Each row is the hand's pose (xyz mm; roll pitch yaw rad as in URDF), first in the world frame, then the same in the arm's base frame.
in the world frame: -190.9 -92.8 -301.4 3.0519 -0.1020 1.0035
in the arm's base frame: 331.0 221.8 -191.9 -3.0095 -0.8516 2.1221
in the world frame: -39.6 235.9 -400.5 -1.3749 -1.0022 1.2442
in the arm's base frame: 97.6 453.2 -10.9 1.8753 -1.3656 -0.7844
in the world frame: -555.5 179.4 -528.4 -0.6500 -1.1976 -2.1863
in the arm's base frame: -141.4 48.6 -265.7 -0.8471 -0.4340 -0.8031
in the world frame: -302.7 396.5 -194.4 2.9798 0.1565 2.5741
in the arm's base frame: -19.4 155.9 177.3 2.2276 -0.0317 -2.5302
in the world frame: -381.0 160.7 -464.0 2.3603 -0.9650 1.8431
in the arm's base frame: -21.4 169.7 -189.1 0.6545 -1.1424 -1.6417
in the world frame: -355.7 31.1 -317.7 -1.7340 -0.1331 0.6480
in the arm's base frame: 162.9 104.8 -162.9 -1.1997 -0.7472 1.6329
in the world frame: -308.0 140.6 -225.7 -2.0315 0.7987 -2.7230
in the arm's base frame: 150.7 123.3 -13.8 2.9713 1.0243 -2.5644
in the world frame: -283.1 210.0 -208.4 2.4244 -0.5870 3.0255
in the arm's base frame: 119.0 148.7 50.1 1.6471 -0.2601 -1.6914
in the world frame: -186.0 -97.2 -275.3 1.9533 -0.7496 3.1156
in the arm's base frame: 350.1 213.6 -174.9 1.1822 -0.3269 -1.5199
